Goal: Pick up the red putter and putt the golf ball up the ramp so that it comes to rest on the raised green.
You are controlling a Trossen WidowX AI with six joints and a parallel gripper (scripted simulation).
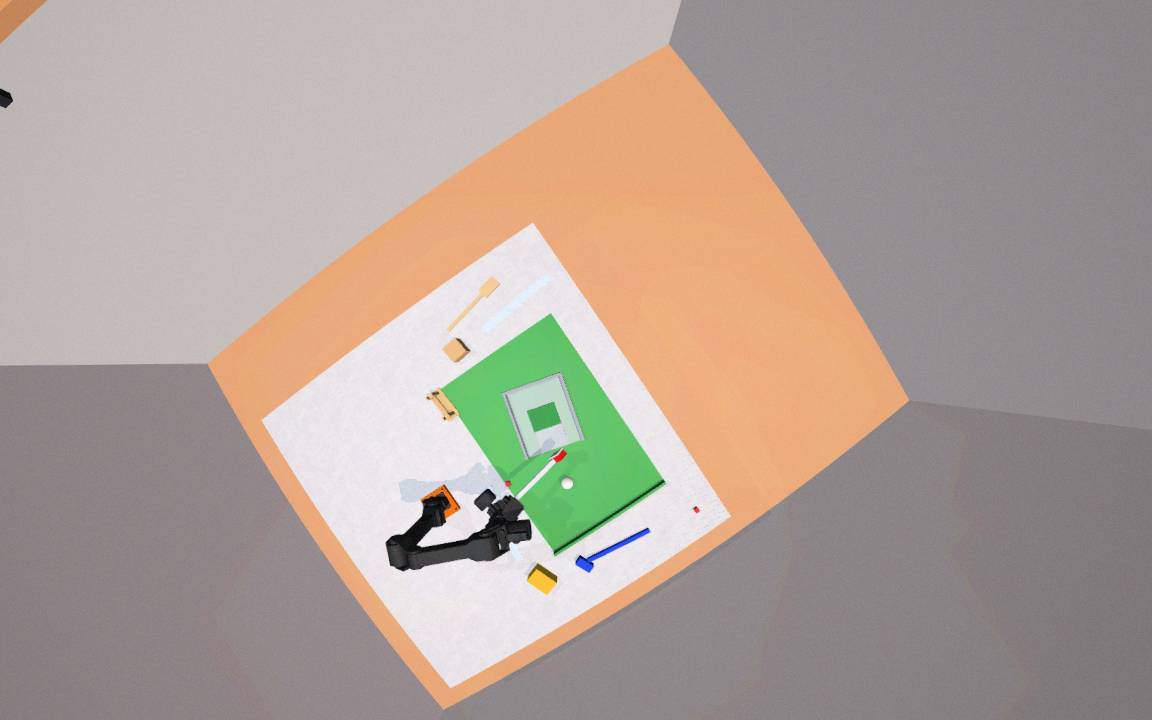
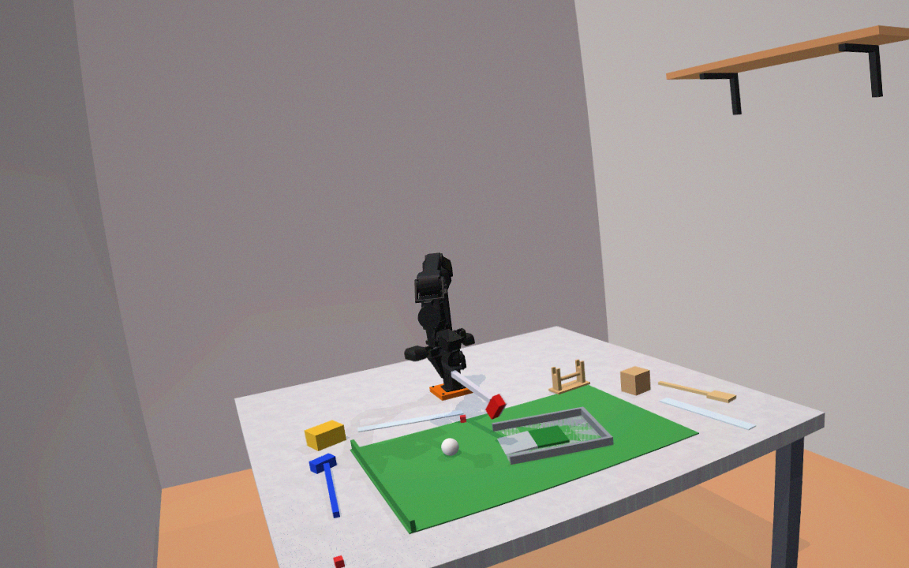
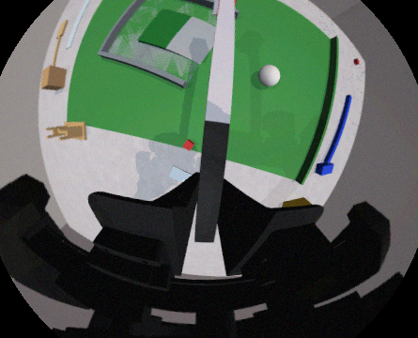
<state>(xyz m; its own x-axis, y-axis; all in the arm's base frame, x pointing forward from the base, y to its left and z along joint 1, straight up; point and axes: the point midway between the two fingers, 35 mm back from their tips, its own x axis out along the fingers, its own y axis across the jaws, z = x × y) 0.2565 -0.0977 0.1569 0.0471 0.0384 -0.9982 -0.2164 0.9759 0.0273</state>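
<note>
Now: gripper tip 11 cm short of the red putter and 3 cm to the right of it. The rest, counted from my gripper tip: white golf ball 18 cm ahead, 6 cm to the right, 12 cm below; then blue putter 19 cm ahead, 37 cm to the right, 13 cm below; then yellow block 8 cm behind, 33 cm to the right, 12 cm below.
</note>
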